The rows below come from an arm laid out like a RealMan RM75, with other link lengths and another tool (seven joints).
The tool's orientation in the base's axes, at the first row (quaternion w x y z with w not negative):
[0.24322 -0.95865 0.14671 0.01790]
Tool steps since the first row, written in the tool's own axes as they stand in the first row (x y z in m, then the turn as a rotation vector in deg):
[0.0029 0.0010 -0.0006 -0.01 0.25 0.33]
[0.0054 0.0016 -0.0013 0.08 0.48 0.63]
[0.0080 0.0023 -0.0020 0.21 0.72 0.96]
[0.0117 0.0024 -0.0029 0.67 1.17 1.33]
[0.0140 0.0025 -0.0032 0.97 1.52 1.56]
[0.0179 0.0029 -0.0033 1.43 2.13 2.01]
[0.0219 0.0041 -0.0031 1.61 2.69 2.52]
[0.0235 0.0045 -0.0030 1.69 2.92 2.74]
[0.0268 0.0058 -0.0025 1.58 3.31 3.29]
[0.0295 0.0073 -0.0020 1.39 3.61 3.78]
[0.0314 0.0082 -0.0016 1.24 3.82 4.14]
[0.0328 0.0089 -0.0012 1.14 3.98 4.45]
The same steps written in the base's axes. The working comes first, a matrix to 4 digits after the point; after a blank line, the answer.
The tool's axes in the first row as the columns of a matrix, in the base's axes (used below as rounded here):
[0.9563 -0.2900 0.0370]
[-0.2726 -0.8386 0.4716]
[-0.1057 -0.4611 -0.8810]

[0.0025 -0.0019 -0.0002 -0.07 -0.05 -0.40]
[0.0047 -0.0034 -0.0002 -0.04 -0.13 -0.78]
[0.0069 -0.0051 -0.0001 0.03 -0.21 -1.20]
[0.0104 -0.0066 0.0002 0.35 -0.54 -1.78]
[0.0125 -0.0074 0.0002 0.54 -0.80 -2.18]
[0.0162 -0.0089 -0.0003 0.82 -1.23 -2.90]
[0.0196 -0.0109 -0.0015 0.85 -1.51 -3.63]
[0.0211 -0.0116 -0.0019 0.87 -1.62 -3.94]
[0.0239 -0.0133 -0.0033 0.67 -1.65 -4.59]
[0.0260 -0.0151 -0.0047 0.42 -1.62 -5.14]
[0.0276 -0.0162 -0.0057 0.23 -1.59 -5.54]
[0.0287 -0.0170 -0.0065 0.10 -1.55 -5.88]

